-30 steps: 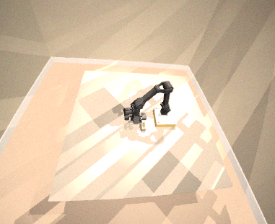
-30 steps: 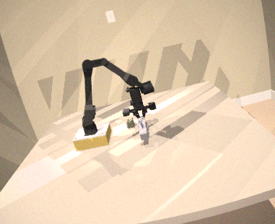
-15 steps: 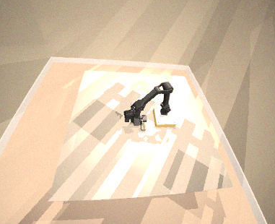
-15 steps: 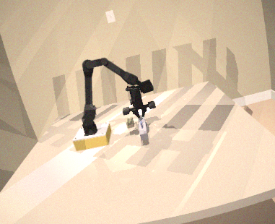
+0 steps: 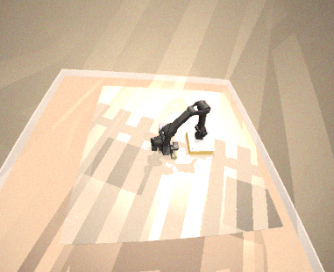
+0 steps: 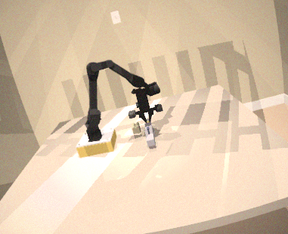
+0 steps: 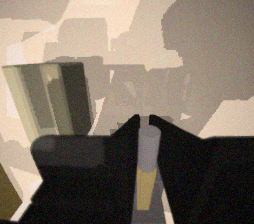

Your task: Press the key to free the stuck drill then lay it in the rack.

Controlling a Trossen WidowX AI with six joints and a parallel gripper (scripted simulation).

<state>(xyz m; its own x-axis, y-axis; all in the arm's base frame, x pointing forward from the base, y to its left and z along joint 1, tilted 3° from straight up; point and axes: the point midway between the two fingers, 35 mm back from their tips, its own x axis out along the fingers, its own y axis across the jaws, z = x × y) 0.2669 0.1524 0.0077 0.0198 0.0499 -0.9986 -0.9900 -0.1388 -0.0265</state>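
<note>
Now: gripper tip 10 mm short of the drill, 50 mm to the left of it and 30 mm below it. Round my gripper tip: sleeve block (20 mm ahead, 150 mm to the right, 10 mm above); rack (80 mm behind).
</note>
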